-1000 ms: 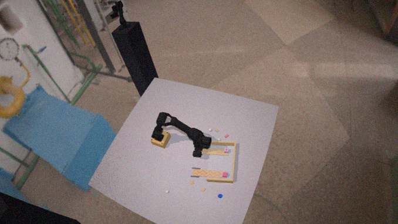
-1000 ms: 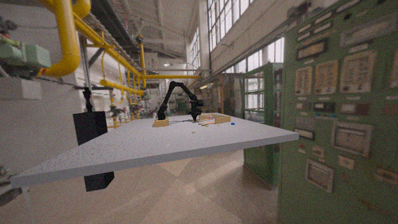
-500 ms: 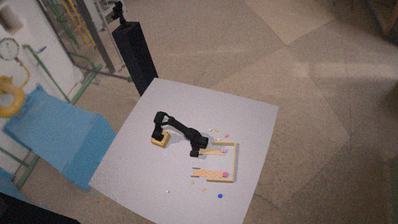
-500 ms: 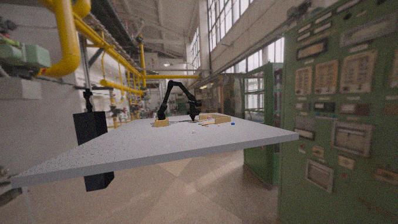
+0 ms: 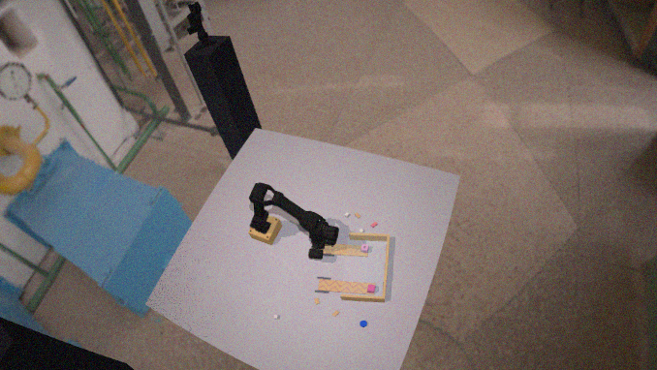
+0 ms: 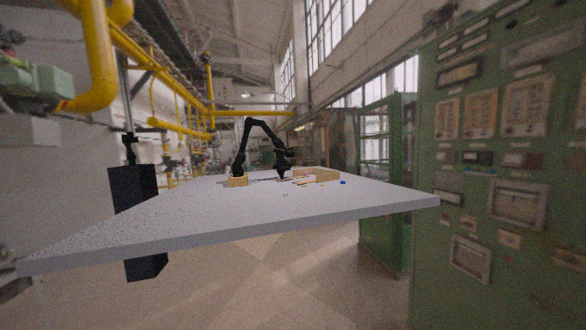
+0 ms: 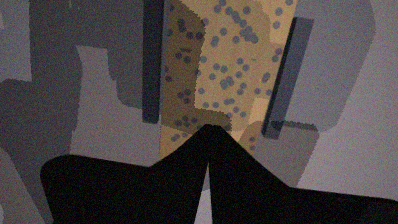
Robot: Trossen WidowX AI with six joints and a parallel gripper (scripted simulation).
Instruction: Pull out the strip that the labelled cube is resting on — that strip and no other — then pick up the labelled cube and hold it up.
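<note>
Now: the dotted strip 90 mm ahead of my gripper tip and 30 mm to the left of it. Round my gripper tip: pink piece (210 mm to the left, 190 mm ahead); blue disc (330 mm ahead, 280 mm to the right).
</note>
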